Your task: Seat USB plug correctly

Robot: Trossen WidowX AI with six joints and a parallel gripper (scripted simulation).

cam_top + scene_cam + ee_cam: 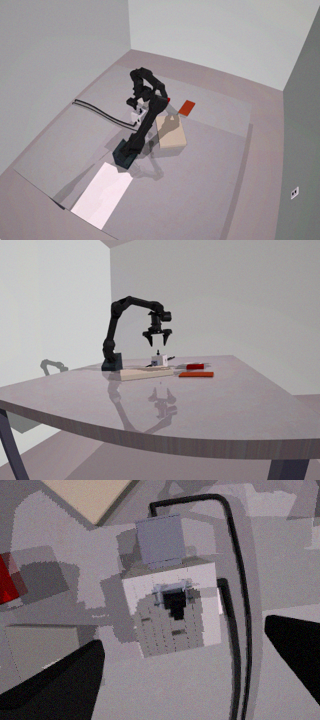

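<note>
Now: gripper tip 4 cm above the dark USB plug. Also, from my gripper tip: flat orange block (27 cm ahead, 22 cm to the right, 13 cm below); then small red block (24 cm ahead, 13 cm below, 5 cm to the right); then beige board (22 cm to the right, 12 cm below, 1 cm ahead).
</note>
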